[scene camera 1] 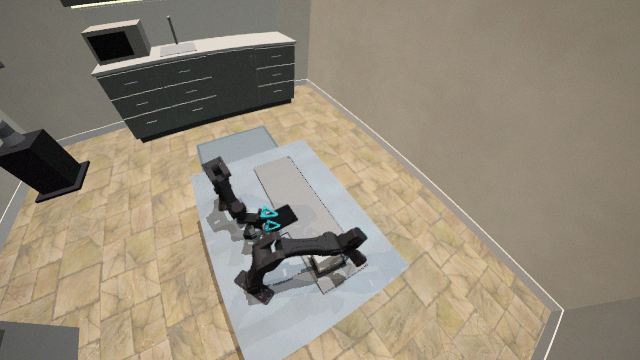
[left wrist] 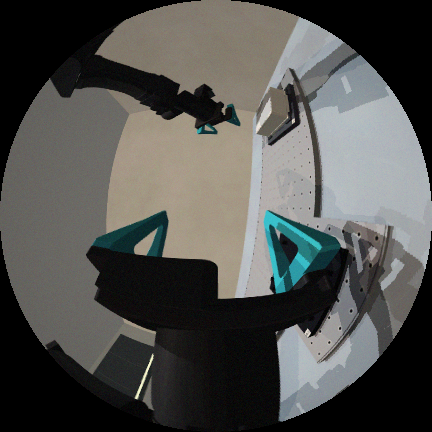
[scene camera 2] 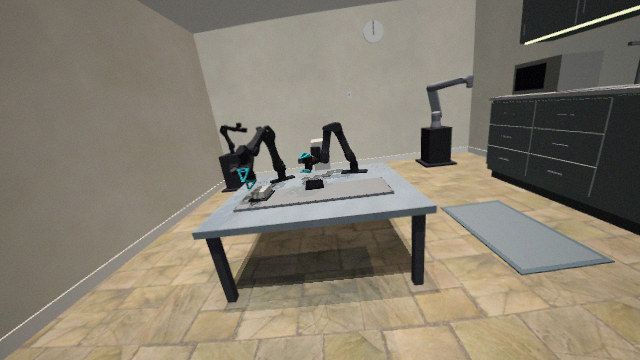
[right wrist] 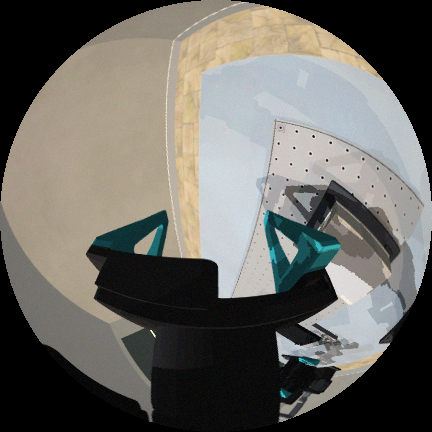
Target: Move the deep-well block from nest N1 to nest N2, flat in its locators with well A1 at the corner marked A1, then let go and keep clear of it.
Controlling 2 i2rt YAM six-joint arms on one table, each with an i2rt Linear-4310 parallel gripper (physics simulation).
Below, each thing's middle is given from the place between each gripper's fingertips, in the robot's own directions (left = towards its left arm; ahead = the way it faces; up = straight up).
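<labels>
My right hand relative to the white block (right wrist: 361,263): 90 mm above it, 150 mm past it, 20 mm to the right of it. Dark nest (left wrist: 335,267), measured from my right hand: 120 mm below, 270 mm behind, 350 mm to the left.
Measured from my left hand, the dark nest is 13 cm below, 3 cm ahead and 8 cm to the left. White block, also from my left hand: 11 cm below, 15 cm ahead, 25 cm to the right.
</labels>
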